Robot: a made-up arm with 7 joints.
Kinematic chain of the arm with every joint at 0, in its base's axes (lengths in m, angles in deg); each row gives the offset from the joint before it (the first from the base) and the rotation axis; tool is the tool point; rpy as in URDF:
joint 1: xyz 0 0 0.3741 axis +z
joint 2: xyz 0 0 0 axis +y
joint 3: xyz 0 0 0.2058 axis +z
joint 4: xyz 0.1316 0 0 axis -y
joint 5: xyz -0.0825 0 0.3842 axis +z
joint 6: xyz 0 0 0 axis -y
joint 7: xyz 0.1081 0 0 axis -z
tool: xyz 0 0 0 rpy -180 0 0
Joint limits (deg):
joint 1: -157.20..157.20
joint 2: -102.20..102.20
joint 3: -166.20..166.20
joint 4: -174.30..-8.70
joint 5: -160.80..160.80
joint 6: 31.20..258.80
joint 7: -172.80..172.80
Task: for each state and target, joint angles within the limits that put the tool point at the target. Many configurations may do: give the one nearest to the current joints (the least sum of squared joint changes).
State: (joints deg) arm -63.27 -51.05 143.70 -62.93 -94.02 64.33 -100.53
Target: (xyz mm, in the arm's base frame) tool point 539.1 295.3 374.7
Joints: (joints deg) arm -82.75 -42.06 113.96 -105.90 -83.32 41.78 -100.53
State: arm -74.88 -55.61 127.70 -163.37 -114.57 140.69 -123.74
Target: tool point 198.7 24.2 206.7
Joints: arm -48.63 -62.35 96.77 -174.30 -135.57 178.96 -123.74
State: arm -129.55 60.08 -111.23 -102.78 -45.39 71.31 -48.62
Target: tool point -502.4 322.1 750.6
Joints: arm -141.52 55.85 -108.85 -79.03 -46.35 82.70 -48.62
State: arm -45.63 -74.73 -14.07 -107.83 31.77 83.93 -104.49
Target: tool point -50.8 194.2 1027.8
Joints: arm -51.07 -81.40 7.31 -90.55 32.09 86.92 -104.49
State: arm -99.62 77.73 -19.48 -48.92 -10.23 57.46 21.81
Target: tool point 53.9 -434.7 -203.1
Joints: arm -82.39 99.65 0.23 -53.50 -8.81 68.24 21.81
